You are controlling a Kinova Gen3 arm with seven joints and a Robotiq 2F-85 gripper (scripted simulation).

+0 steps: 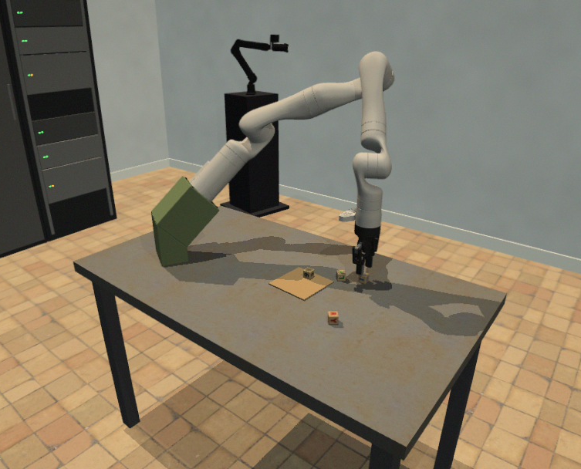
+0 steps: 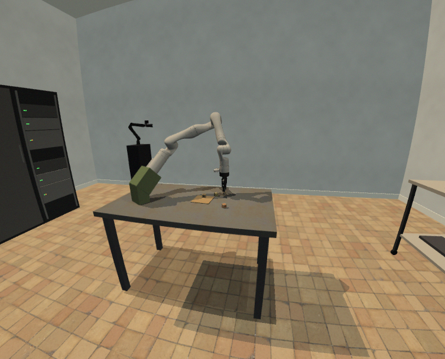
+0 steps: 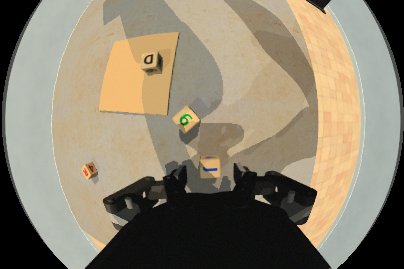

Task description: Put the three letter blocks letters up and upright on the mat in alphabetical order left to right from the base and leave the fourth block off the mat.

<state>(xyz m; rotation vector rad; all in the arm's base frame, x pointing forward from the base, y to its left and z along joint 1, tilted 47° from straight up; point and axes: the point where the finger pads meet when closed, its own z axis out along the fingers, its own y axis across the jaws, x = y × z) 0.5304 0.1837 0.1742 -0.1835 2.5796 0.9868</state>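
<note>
My hand is 110 mm past the tan mat, 150 mm to the left of it and 50 mm above it.
</note>
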